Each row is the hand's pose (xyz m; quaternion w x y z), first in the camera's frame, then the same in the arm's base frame.
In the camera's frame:
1: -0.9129 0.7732 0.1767 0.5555 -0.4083 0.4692 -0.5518
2: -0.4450 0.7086 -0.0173 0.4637 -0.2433 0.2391 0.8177
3: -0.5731 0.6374 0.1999 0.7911 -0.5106 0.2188 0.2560
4: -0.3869 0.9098 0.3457 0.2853 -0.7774 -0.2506 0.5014
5: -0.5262 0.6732 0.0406 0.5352 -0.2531 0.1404 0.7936
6: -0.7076 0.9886 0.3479 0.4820 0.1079 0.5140 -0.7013
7: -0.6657 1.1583 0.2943 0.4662 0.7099 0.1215 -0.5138
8: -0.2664 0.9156 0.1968 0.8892 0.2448 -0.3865 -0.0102
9: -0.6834 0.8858 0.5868 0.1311 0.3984 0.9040 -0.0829
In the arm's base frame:
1: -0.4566 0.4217 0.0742 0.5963 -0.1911 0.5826 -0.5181
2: 0.0177 0.3335 -0.0933 0.6040 -0.1609 0.0524 0.7788
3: -0.1555 0.2127 0.0618 0.9174 -0.3164 0.1621 0.1788
4: 0.0498 0.3509 0.3242 0.4821 -0.7495 -0.2854 0.3527
5: -0.0771 0.2978 -0.0626 0.6666 -0.1640 -0.0414 0.7259
6: -0.2472 0.4948 0.3363 0.4005 0.3071 0.6076 -0.6133
7: -0.1670 0.6567 0.3644 0.2510 0.8331 0.1235 -0.4772
8: 0.1925 0.3881 0.2017 0.7833 0.3882 -0.4536 -0.1732
9: -0.2821 0.3016 0.5086 0.0884 0.5160 0.8427 0.1254

